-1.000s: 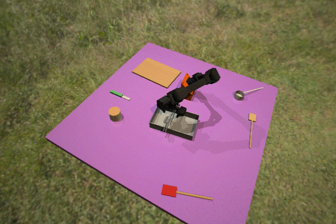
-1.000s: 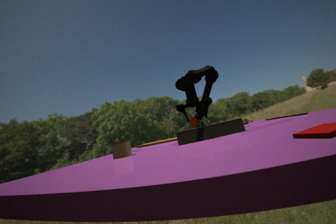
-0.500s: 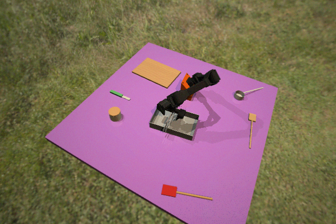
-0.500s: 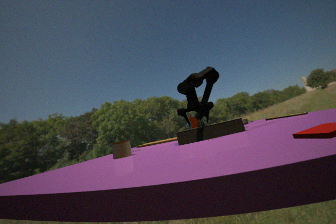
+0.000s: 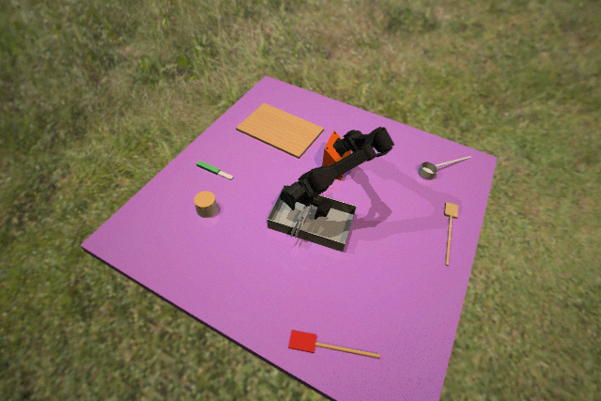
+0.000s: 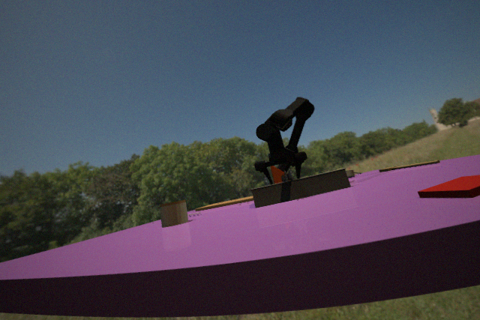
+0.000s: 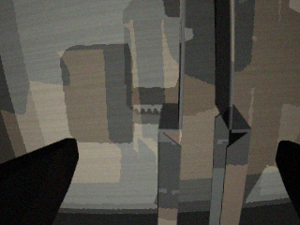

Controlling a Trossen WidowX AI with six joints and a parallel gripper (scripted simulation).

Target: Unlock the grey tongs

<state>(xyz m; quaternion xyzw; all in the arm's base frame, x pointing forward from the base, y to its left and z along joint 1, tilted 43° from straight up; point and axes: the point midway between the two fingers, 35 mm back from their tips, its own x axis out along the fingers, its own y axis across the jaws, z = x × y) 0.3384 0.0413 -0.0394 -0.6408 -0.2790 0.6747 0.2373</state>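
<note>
My gripper tip is now 10 mm past the grey roasting tin, 30 mm to the right of it and 20 mm above it. Round my gripper tip: cork-lidded jar (130 mm ahead, 370 mm to the right, 10 mm below); green-handled knife (50 mm behind, 450 mm to the right, 40 mm below); red spatula (400 mm ahead, 270 mm to the left, 40 mm below).
</note>
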